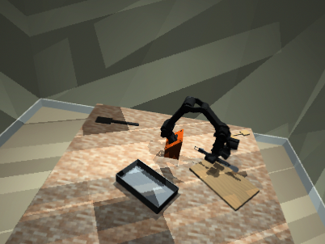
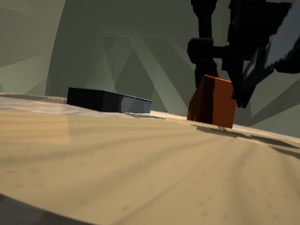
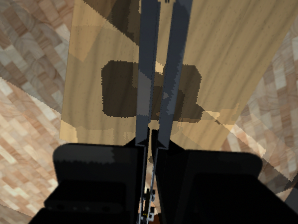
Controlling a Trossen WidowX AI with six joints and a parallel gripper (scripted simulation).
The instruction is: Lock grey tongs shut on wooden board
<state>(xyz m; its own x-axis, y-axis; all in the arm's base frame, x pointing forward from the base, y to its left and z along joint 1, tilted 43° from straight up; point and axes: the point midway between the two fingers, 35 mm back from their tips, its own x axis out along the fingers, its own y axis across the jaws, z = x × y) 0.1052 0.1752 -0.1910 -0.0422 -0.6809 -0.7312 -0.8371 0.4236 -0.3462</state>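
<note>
My gripper tip is now 80 mm short of the wooden board, 70 mm to the right of it and 50 mm above it. Round my gripper tip: roasting tin 380 mm to the right, 220 mm ahead, 30 mm below; then dark long-handled tool 700 mm to the right, 340 mm behind, 50 mm below.
</note>
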